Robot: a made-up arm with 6 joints.
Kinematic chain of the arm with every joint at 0, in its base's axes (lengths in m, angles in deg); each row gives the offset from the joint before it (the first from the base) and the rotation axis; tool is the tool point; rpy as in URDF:
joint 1: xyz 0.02 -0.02 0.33 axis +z
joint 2: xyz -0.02 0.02 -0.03 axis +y
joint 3: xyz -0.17 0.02 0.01 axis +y
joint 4: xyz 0.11 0 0.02 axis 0.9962 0 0.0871
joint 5: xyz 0 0.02 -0.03 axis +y
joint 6: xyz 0.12 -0.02 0.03 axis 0.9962 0 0.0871
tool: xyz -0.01 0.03 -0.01 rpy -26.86 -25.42 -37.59
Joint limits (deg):
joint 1: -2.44..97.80
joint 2: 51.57..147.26
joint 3: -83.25..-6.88
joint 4: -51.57..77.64
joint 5: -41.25..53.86
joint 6: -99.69..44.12
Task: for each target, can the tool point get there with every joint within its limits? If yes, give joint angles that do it. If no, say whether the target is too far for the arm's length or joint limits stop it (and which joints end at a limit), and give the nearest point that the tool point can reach.
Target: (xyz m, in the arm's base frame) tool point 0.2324 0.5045 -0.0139
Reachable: no: too far | nearest point 0.1263 0.2424 0.2063 | short by 0.358 m
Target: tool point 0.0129 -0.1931 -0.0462
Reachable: no: joint limits stop it (at a limit: joint 1, joint 2, joint 4, joint 6) | nearest point 0.0872 -0.0573 0.1835 | short by 0.277 m
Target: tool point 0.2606 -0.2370 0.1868
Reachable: no: joint limits stop it (at a limit: joint 1, joint 3, joint 4, joint 6) | nearest point 0.1955 -0.0898 0.2167 | short by 0.164 m
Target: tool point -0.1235 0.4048 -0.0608
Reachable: no: too far | nearest point -0.0661 0.2348 0.1954 | short by 0.313 m
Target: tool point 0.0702 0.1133 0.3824
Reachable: yes | joints 40.87 67.27 -62.13 9.77 28.75 -49.55
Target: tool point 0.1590 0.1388 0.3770
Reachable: yes | joints 28.27 92.55 -64.21 52.73 -2.10 -58.43
